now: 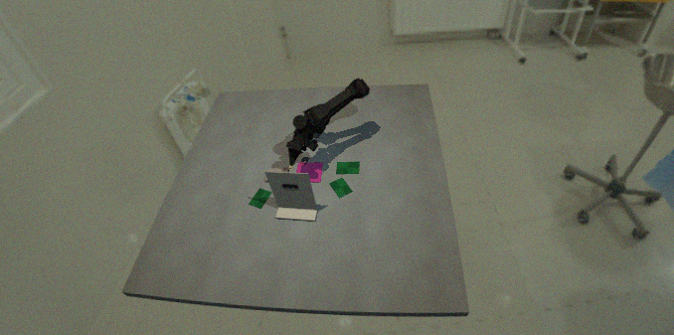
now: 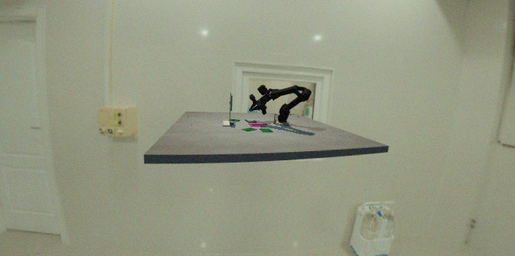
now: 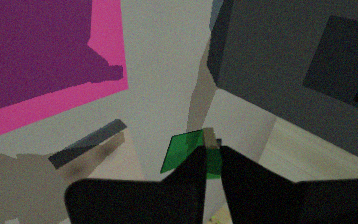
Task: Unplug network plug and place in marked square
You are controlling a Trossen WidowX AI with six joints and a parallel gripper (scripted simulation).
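The marked square is 5 cm behind my gripper tip, 5 cm to the left of it and 11 cm below it. From my gripper tip the other things lie so: thin tab 1 cm ahead; then network plug 1 cm ahead; then upright panel 17 cm ahead, 3 cm to the left.
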